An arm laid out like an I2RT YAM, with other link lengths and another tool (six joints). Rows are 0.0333 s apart.
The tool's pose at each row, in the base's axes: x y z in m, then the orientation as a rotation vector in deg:
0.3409 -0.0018 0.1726 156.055 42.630 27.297
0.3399 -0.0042 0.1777 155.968 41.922 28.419
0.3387 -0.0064 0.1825 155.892 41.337 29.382
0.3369 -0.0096 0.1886 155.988 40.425 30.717
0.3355 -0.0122 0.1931 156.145 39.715 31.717
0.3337 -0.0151 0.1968 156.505 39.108 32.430
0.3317 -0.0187 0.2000 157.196 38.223 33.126
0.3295 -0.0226 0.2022 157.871 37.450 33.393
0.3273 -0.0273 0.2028 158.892 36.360 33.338
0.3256 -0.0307 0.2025 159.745 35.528 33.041
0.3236 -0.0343 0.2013 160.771 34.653 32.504
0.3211 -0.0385 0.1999 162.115 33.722 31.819
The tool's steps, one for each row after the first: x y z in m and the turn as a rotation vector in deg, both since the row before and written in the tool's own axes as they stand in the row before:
-0.0009 0.0033 -0.0046 -0.353 0.656 0.542
-0.0009 0.0030 -0.0044 -0.289 0.569 0.453
-0.0015 0.0041 -0.0056 -0.240 0.794 0.757
-0.0012 0.0032 -0.0042 -0.102 0.600 0.613
-0.0018 0.0030 -0.0036 0.125 0.432 0.580
-0.0024 0.0034 -0.0031 0.340 0.404 0.856
-0.0030 0.0033 -0.0023 0.363 0.122 0.726
-0.0038 0.0035 -0.0008 0.575 -0.119 0.990
-0.0031 0.0023 0.0000 0.506 -0.259 0.746
-0.0037 0.0021 0.0007 0.652 -0.415 0.798
-0.0044 0.0025 0.0008 0.934 -0.499 0.912

